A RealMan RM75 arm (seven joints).
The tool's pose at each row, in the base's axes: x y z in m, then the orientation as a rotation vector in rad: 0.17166 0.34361 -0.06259 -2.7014 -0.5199 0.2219; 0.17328 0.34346 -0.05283 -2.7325 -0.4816 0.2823; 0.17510 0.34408 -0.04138 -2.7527 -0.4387 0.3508; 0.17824 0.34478 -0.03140 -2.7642 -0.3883 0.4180; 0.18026 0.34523 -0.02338 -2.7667 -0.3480 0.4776; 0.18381 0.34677 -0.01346 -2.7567 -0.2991 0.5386; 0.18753 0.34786 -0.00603 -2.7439 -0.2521 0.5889; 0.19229 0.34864 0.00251 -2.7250 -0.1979 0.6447; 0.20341 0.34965 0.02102 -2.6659 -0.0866 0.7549
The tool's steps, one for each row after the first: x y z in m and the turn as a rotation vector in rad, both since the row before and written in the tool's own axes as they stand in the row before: 0.00064 -0.00319 -0.00935 -0.0188 -0.0389 0.0402; 0.00039 -0.00428 -0.01079 -0.0089 -0.0428 0.0417; 0.00127 -0.00339 -0.00984 -0.0010 -0.0404 0.0445; 0.00008 -0.00276 -0.00781 0.0037 -0.0363 0.0349; 0.00087 -0.00416 -0.00977 0.0158 -0.0366 0.0382; 0.00121 -0.00304 -0.00772 0.0174 -0.0298 0.0352; 0.00132 -0.00319 -0.00918 0.0225 -0.0334 0.0398; 0.00249 -0.00678 -0.02037 0.0604 -0.0690 0.0786
